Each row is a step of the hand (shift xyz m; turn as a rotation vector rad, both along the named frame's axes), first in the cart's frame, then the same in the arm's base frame.
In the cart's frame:
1: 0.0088 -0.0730 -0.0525 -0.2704 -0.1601 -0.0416
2: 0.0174 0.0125 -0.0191 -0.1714 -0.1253 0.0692
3: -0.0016 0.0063 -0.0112 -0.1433 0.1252 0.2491
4: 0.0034 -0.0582 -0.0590 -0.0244 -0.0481 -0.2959
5: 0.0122 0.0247 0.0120 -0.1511 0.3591 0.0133
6: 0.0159 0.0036 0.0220 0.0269 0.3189 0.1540
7: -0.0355 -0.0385 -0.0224 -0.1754 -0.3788 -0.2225
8: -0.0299 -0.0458 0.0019 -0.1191 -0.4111 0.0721
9: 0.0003 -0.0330 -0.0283 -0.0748 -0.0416 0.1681
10: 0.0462 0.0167 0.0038 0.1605 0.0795 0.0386
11: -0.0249 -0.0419 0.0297 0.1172 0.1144 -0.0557
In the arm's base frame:
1: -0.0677 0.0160 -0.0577 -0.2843 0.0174 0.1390
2: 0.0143 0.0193 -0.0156 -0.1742 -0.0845 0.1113
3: 0.0012 0.0129 0.0001 0.0892 -0.1489 0.2610
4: -0.0604 0.0287 -0.0491 -0.1296 0.2503 -0.1050
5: 0.0295 -0.0028 0.0049 0.2104 0.1594 0.2869
6: 0.0172 -0.0209 -0.0038 0.3107 -0.0131 0.1715
7: -0.0558 0.0104 0.0046 -0.4564 0.0750 -0.0990
8: -0.0523 -0.0153 0.0054 -0.3745 -0.2121 -0.0560
9: -0.0338 0.0119 -0.0247 -0.0292 -0.1554 0.1029
10: 0.0392 -0.0043 -0.0296 0.1600 -0.0291 -0.0844
11: -0.0391 -0.0396 0.0127 0.1399 0.0770 -0.0665

